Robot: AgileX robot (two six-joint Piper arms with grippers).
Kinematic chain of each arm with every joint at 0, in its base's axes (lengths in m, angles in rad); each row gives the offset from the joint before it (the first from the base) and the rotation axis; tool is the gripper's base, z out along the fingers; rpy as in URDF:
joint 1: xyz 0 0 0.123 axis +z
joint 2: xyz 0 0 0 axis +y
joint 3: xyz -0.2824 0 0.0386 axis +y
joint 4: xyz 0.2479 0 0.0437 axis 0.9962 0 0.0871
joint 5: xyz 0 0 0 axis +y
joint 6: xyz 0.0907 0 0.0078 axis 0.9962 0 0.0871
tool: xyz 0 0 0 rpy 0 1.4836 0
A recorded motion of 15 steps. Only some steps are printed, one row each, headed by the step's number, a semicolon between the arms.
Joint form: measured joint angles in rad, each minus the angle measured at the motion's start. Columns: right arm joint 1, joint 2, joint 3, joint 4, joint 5, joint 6; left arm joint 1, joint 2, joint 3, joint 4, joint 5, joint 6.
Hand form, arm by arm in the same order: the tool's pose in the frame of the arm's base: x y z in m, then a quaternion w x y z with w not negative. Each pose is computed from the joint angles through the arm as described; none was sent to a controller.
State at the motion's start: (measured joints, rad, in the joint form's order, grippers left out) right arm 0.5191 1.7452 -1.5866 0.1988 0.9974 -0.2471; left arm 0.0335 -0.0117 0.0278 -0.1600 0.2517 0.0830
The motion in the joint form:
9: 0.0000 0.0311 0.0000 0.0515 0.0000 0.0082; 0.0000 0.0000 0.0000 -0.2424 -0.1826 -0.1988
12: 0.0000 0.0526 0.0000 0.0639 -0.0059 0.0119; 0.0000 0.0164 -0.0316 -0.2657 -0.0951 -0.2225
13: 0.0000 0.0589 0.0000 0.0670 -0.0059 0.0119; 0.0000 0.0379 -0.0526 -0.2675 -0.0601 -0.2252
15: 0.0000 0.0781 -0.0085 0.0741 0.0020 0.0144; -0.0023 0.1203 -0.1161 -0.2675 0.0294 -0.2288
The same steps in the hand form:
9: 0.3279 0.2092 0.3089 0.21274 -0.31852 0.91165 0.14893; 0.0568 -0.0006 0.1986 0.68674 -0.18232 0.68045 -0.17927
12: 0.3314 0.2121 0.3010 0.20410 -0.31374 0.91454 0.15337; 0.0566 -0.0040 0.2012 0.65668 -0.19146 0.70109 -0.20144
13: 0.3322 0.2129 0.2986 0.20085 -0.31307 0.91535 0.15422; 0.0573 -0.0053 0.2042 0.64335 -0.19107 0.71257 -0.20455
15: 0.3349 0.2152 0.2933 0.19120 -0.31119 0.91769 0.15637; 0.0613 -0.0086 0.2134 0.60223 -0.18854 0.74718 -0.20853

